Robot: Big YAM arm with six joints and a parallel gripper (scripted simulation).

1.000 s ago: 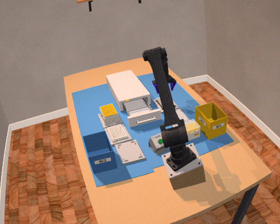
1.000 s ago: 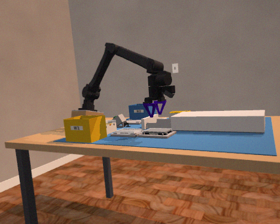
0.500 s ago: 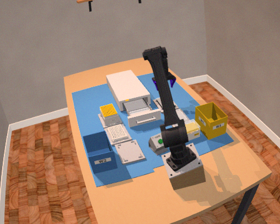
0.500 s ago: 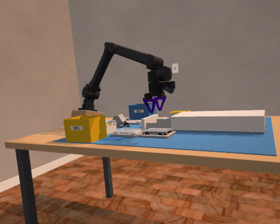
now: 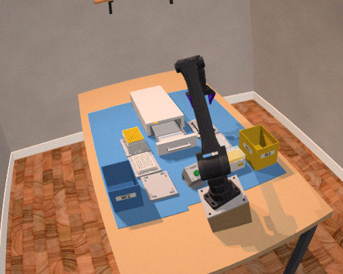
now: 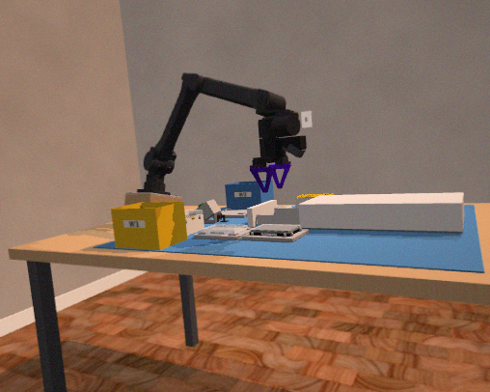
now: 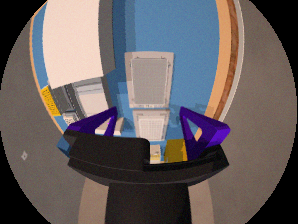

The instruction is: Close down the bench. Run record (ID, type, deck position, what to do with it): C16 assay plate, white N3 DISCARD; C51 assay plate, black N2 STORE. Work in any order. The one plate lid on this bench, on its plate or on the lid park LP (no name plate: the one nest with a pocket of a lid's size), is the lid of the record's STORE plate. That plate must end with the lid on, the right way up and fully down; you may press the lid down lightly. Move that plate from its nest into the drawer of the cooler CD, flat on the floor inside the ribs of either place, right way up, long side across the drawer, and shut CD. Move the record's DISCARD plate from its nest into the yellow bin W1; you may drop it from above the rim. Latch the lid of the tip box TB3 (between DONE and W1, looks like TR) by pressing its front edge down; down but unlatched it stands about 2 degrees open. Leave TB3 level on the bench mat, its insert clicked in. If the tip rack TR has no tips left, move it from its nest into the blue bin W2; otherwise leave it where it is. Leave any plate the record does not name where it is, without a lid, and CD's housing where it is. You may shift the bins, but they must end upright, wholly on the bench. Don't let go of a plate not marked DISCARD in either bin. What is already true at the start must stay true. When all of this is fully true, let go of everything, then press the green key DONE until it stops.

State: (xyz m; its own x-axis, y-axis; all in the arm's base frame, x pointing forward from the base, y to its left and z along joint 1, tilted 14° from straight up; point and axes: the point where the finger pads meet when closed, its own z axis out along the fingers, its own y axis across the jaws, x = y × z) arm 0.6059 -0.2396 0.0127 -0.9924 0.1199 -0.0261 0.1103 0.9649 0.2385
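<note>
The plate lid is 120 mm below my hand. Also, from my hand: cooler CD (180 mm to the left, 130 mm ahead, 110 mm below); cooler drawer (190 mm to the left, 120 mm below, 10 mm behind); black plate (130 mm below).
</note>
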